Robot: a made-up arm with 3 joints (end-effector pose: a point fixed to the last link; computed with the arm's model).
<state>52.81 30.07 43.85</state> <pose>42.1 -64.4 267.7 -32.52 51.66 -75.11</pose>
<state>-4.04 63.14 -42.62</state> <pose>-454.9 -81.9 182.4 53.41 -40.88 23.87</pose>
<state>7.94 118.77 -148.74</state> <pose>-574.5 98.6 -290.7 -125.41 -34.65 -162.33</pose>
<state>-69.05 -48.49 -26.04</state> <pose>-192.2 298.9 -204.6 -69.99 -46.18 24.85</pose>
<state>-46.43 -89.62 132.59</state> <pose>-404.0 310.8 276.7 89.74 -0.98 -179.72</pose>
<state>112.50 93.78 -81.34</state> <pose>76.6 -112.7 710.0 88.31 31.10 -4.37</pose>
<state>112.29 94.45 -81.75</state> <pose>70.9 -111.2 712.6 88.04 30.46 -5.11</pose>
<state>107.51 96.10 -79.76</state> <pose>23.1 -108.6 712.1 87.93 27.64 -6.78</pose>
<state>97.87 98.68 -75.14</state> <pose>-66.8 -106.0 696.6 88.72 22.64 -9.09</pose>
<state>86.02 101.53 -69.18</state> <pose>-168.2 -105.2 656.8 90.83 16.92 -11.26</pose>
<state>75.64 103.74 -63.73</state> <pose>-245.5 -106.4 605.6 93.46 12.28 -12.59</pose>
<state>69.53 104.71 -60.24</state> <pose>-283.5 -108.1 569.3 95.17 9.87 -12.93</pose>
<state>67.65 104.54 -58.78</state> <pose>-291.1 -109.6 557.4 95.55 9.47 -12.57</pose>
